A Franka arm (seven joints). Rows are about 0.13 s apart.
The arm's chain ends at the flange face. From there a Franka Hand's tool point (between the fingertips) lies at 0.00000 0.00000 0.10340 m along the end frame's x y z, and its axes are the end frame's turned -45 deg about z.
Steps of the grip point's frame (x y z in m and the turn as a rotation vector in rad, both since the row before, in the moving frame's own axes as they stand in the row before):
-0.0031, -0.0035, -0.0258, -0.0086, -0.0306, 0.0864
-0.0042, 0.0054, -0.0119, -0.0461, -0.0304, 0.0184
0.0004, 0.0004, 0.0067, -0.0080, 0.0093, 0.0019
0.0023, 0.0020, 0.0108, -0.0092, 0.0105, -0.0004
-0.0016, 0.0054, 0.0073, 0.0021, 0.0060, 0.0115
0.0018, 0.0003, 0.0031, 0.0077, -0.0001, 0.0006
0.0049, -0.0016, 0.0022, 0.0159, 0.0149, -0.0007
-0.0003, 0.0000, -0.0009, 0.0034, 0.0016, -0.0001
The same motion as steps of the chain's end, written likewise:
-0.0029, -0.0031, -0.0257, -0.0277, -0.0156, 0.0864
-0.0002, 0.0012, -0.0117, -0.0541, 0.0111, 0.0184
-0.0007, 0.0001, 0.0067, 0.0009, 0.0122, 0.0019
0.0016, -0.0001, 0.0108, 0.0009, 0.0139, -0.0004
0.0024, 0.0055, 0.0073, 0.0057, 0.0028, 0.0115
0.0021, -0.0005, 0.0031, 0.0054, -0.0055, 0.0006
0.0024, -0.0023, 0.0022, 0.0218, -0.0007, -0.0007
-0.0001, 0.0006, -0.0009, 0.0035, -0.0013, -0.0001

